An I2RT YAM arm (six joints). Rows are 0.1 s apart.
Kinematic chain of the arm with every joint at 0, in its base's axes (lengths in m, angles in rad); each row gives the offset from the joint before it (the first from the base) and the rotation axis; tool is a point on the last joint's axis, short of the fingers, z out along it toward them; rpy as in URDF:
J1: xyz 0 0 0.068 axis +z
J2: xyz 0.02 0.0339 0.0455 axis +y
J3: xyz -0.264 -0.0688 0 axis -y
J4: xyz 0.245 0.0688 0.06 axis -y
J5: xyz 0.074 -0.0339 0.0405 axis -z
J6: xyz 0.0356 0 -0.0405 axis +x
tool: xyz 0 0 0 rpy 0 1.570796 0
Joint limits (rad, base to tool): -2.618..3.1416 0..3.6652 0..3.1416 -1.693..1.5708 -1.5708..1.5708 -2.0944..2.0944
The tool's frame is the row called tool.
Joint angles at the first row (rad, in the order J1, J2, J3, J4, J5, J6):
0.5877, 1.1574, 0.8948, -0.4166, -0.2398, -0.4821
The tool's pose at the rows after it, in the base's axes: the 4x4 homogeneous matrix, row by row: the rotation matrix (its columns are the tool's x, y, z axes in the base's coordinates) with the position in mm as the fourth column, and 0 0 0 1 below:
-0.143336, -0.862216, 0.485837, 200.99; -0.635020, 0.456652, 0.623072, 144.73; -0.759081, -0.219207, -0.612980, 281.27; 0, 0, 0, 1
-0.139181, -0.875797, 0.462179, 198.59; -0.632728, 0.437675, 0.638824, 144.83; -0.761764, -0.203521, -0.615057, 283.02; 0, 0, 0, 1
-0.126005, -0.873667, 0.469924, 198.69; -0.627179, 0.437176, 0.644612, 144.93; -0.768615, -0.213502, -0.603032, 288.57; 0, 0, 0, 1
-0.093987, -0.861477, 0.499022, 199.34; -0.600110, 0.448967, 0.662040, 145.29; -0.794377, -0.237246, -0.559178, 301.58; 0, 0, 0, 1
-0.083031, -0.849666, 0.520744, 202.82; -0.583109, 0.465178, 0.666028, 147.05; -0.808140, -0.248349, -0.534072, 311.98; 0, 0, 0, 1
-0.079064, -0.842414, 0.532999, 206.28; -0.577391, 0.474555, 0.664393, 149.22; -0.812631, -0.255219, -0.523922, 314.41; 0, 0, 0, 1
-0.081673, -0.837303, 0.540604, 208.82; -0.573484, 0.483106, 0.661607, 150.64; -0.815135, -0.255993, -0.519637, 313.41; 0, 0, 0, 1
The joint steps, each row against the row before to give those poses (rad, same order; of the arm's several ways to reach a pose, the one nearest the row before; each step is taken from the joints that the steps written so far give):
0.0006, -0.0109, -0.0050, -0.0119, -0.0115, 0.0004
0.0022, -0.0049, 0.0064, -0.0198, -0.0255, -0.0029
0.0001, -0.0039, 0.0144, -0.0023, -0.0005, -0.0032
0.0000, -0.0115, 0.0256, 0.0205, 0.0018, 0.0057
-0.0008, 0.0090, 0.0347, 0.0076, 0.0085, 0.0103
0.0008, 0.0132, 0.0122, 0.0152, 0.0091, 0.0045
0.0000, 0.0095, -0.0007, 0.0166, 0.0067, 0.0063

